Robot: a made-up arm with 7 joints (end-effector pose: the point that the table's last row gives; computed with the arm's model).
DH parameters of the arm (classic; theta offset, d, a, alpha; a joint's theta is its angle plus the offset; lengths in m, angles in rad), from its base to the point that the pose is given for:
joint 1: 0 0.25 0.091 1.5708
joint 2: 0 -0.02 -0.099 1.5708
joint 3: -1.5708 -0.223 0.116 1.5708
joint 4: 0 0.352 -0.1 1.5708
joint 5: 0 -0.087 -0.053 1.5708
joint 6: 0.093 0 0.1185 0
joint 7: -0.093 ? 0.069 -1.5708
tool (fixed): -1.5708 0.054 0 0
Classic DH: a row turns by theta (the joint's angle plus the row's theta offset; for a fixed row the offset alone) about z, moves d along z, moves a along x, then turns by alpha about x.
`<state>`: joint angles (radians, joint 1 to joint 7).
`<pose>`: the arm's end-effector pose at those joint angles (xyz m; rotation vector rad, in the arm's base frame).
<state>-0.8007 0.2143 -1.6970 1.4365 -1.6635 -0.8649 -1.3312</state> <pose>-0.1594 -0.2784 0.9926 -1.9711 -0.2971 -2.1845</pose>
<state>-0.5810 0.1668 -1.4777 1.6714 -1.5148 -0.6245 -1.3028</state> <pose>-0.2138 -0.1422 1.0082 -1.8698 -0.7940 -2.1278</pose>
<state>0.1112 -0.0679 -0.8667 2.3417 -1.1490 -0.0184 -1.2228</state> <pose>-0.2707 0.1743 0.9050 -1.8191 -1.9061 -1.4183</pose>
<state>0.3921 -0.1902 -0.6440 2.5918 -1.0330 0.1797 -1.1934</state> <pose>-0.2809 0.2645 0.8147 -1.8190 -2.2495 -0.9914</pose>
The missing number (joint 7, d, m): 0.441
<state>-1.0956 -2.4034 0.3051 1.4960 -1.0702 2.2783 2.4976</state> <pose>0.4505 -0.6792 -0.0983 -1.8236 1.2126 1.6328</pose>
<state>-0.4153 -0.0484 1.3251 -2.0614 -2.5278 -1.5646 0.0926</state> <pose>0.6392 0.6236 0.2615 2.0407 1.4373 -0.2991</pose>
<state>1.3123 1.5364 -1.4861 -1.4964 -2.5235 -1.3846 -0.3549</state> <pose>0.6862 0.0694 -0.2779 -1.6464 -0.2613 0.3087</pose>
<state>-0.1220 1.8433 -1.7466 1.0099 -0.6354 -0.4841 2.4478</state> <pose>-0.3946 0.0881 0.1748 -0.5099 -0.8594 1.8554</pose>
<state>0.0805 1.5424 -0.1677 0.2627 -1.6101 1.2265 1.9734</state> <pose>-0.2180 -0.4804 -0.2229 -1.1737 1.2223 -1.4690</pose>
